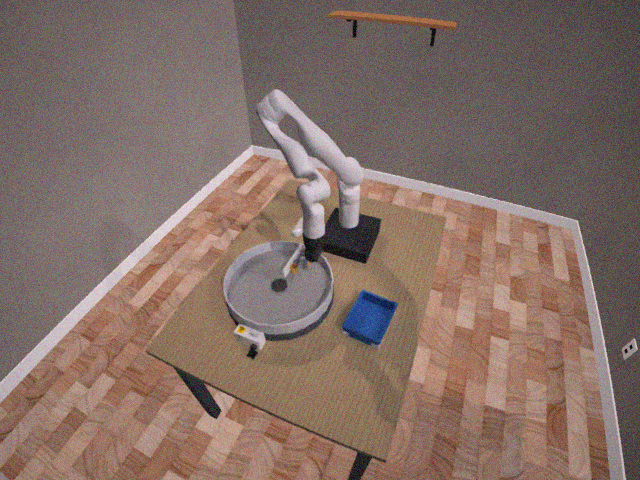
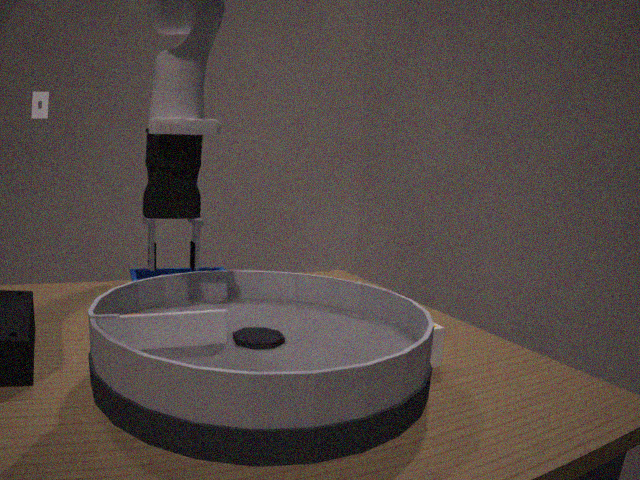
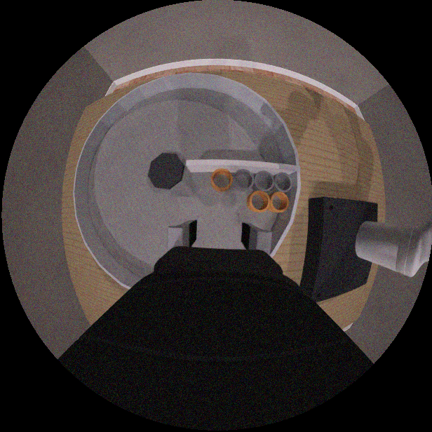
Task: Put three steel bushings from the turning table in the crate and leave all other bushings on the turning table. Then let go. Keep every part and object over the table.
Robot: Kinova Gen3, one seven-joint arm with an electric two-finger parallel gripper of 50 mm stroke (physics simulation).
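Places are measured from the arm's base along level axes (x right, y ahead, z up), in metres.
Pixels of known places: gripper, fingertip midpoint: (image 1: 308,263) (image 2: 173,268); arm's base at its link origin: (image 1: 348,221).
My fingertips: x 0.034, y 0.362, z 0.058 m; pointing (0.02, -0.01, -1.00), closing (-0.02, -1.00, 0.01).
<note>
For each thing: its top centre in the pictures, then the offset to it from my fingertips. "*": a spot on its surface instead.
- blue crate at its top centre: (image 2: 181,276) (image 1: 370,314) dy +0.073, dx -0.284, dz -0.079 m
- white divider at a spot on its surface: (image 2: 173,330) (image 1: 290,262) * dy -0.019, dx +0.092, dz -0.053 m
- dark hub at its top centre: (image 2: 258,334) (image 1: 279,284) dy +0.090, dx +0.086, dz -0.068 m
- white box at a spot on its surface: (image 1: 249,335) * dy +0.331, dx +0.073, dz -0.071 m
Three grey steel bushings (image 3: 243,188) (image 3: 263,190) (image 3: 282,191) stand in a row along the divider inside the turning table (image 1: 273,329) (image 2: 258,397) (image 3: 84,190). An orange bushing (image 3: 221,171) stands at the hub end of this row. Two more orange bushings (image 3: 250,201) (image 3: 287,202) stand side by side near the rim, beside the grey ones. My gripper (image 2: 173,260) (image 3: 218,230) is open and empty, above the turning table, off to the side of the bushings. The blue crate (image 1: 370,317) (image 2: 138,273) stands apart from the turning table; no bushing shows in it.
A white divider (image 1: 290,262) (image 2: 173,330) (image 3: 240,165) runs from near the dark hub (image 1: 279,285) (image 2: 258,337) (image 3: 166,171) to the rim wall. A white box (image 1: 249,335) stands against the turning table's outside. The black arm base (image 1: 351,235) (image 3: 340,245) stands behind.
</note>
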